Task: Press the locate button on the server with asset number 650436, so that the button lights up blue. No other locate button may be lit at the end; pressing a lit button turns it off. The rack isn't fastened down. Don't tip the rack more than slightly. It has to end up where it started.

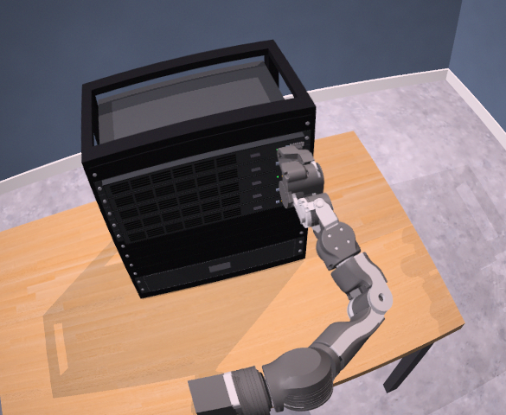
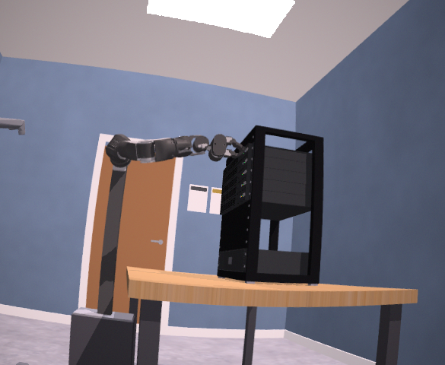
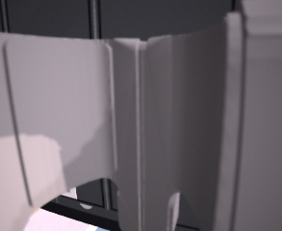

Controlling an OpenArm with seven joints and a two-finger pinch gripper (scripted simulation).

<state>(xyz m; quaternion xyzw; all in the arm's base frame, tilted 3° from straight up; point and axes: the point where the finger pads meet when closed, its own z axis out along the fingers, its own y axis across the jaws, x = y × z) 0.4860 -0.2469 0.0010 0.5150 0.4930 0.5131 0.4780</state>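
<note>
The locate button is 10 mm ahead of my hand.
</note>
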